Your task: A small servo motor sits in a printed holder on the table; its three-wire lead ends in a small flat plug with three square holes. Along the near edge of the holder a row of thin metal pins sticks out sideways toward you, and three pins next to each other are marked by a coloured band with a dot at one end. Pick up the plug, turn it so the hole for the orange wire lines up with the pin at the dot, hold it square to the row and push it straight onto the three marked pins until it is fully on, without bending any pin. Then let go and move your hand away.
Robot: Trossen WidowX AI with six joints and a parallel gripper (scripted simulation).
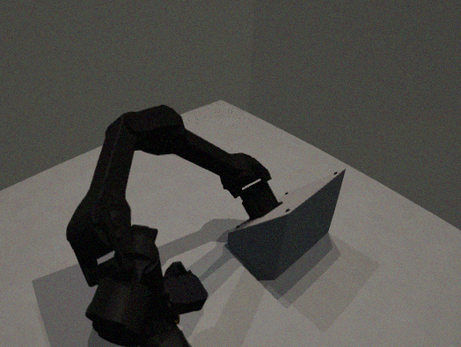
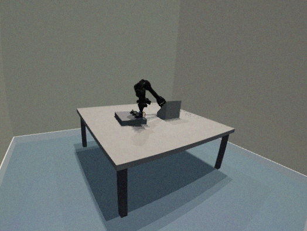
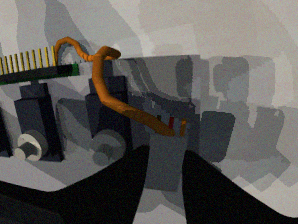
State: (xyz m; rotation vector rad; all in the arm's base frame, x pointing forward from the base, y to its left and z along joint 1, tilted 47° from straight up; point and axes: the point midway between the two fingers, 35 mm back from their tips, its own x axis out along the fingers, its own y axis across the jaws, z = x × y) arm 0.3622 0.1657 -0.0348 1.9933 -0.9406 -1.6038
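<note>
Now: the blue mark 15 cm to the right of my gripper tip, 6 cm behind it and 3 cm below it. From my gripper tip the other things lie so: grey holder: 13 cm to the right, 10 cm ahead, 8 cm below.
</note>
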